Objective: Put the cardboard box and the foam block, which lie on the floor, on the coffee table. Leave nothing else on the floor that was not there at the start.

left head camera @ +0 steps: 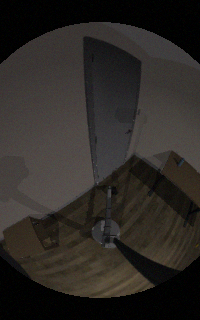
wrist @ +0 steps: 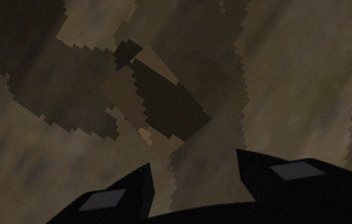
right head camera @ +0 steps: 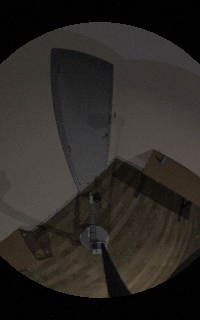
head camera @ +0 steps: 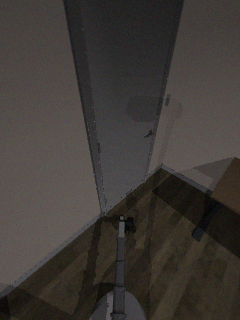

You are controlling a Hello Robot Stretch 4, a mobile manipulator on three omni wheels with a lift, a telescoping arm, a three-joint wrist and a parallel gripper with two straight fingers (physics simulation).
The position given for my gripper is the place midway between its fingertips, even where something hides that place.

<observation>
I see my gripper (wrist: pixel 195 171) and a grey door (head camera: pixel 122 62).
The grey door shows as well in the left head camera view (left head camera: pixel 111 75) and in the right head camera view (right head camera: pixel 81 84).
</observation>
